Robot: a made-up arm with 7 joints. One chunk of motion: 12 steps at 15 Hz.
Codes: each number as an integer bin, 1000 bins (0 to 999) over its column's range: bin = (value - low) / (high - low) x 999, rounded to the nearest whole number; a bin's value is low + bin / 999 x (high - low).
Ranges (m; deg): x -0.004..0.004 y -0.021..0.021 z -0.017..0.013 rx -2.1..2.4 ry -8..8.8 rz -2.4..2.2
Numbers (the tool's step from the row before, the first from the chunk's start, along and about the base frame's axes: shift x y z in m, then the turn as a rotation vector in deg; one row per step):
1: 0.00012 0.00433 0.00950 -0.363 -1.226 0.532
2: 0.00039 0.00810 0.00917 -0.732 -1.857 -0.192
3: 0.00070 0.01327 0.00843 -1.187 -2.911 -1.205
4: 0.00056 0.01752 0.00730 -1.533 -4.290 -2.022
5: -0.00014 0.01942 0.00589 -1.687 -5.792 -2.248
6: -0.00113 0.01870 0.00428 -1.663 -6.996 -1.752
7: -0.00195 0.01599 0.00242 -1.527 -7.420 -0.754
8: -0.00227 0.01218 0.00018 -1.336 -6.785 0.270
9: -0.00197 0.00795 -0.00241 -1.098 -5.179 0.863
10: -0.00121 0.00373 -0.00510 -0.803 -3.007 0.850
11: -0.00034 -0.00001 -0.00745 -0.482 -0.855 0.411
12: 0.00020 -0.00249 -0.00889 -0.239 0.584 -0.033
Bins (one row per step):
1: 514 602 882 386 403 637
2: 548 692 871 304 365 480
3: 587 815 847 203 303 260
4: 569 916 809 126 221 82
5: 482 961 762 92 131 33
6: 358 944 709 97 60 141
7: 256 880 647 127 34 357
8: 216 789 572 170 72 580
9: 253 689 486 222 168 709
10: 348 588 396 288 297 706
11: 457 499 318 359 425 610
12: 524 440 270 413 510 514

